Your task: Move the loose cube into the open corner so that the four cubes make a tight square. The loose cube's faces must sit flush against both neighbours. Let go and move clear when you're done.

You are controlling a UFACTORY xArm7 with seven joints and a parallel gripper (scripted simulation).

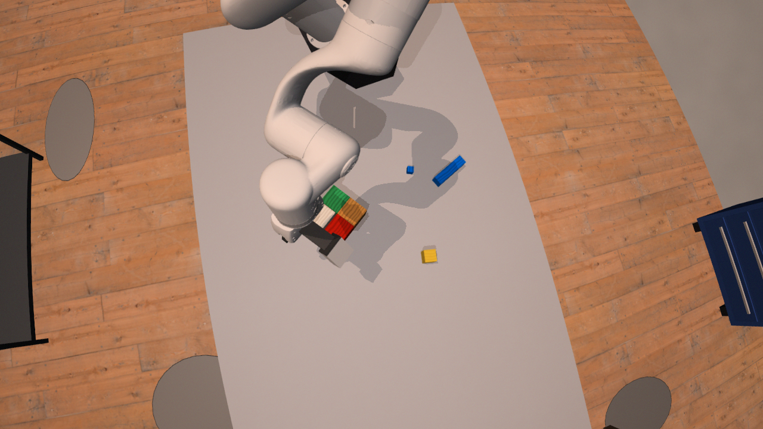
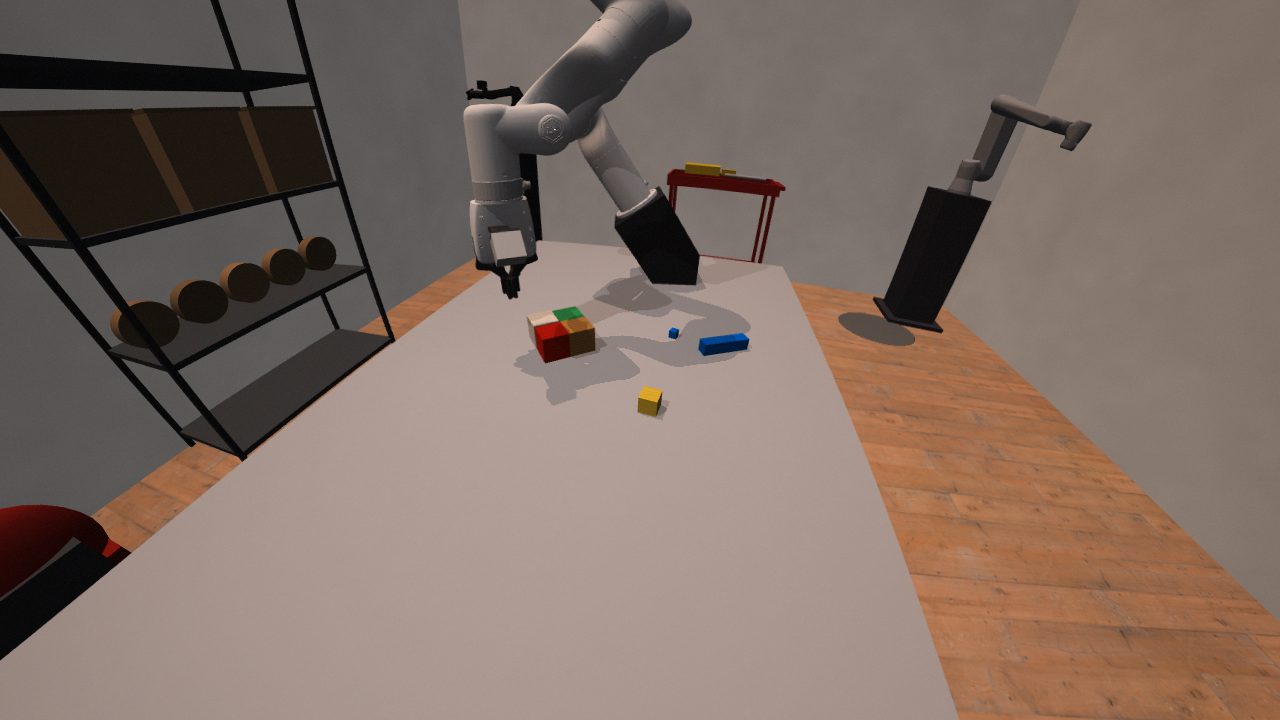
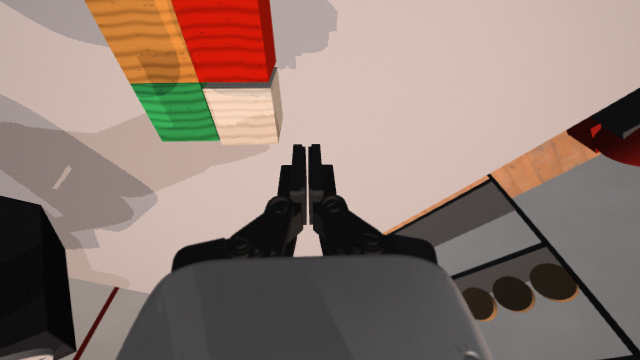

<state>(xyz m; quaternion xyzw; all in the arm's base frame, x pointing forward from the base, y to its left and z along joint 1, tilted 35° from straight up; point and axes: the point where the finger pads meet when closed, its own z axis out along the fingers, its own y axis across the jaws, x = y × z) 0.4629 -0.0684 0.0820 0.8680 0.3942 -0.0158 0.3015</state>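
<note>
The white cube is 40 mm behind my hand, 40 mm to the left of it and 100 mm below it. Also, from my hand: red cube 80 mm to the left, 100 mm below; orange cube 40 mm behind, 110 mm to the left, 100 mm below; green cube 70 mm behind, 80 mm to the left, 100 mm below.
</note>
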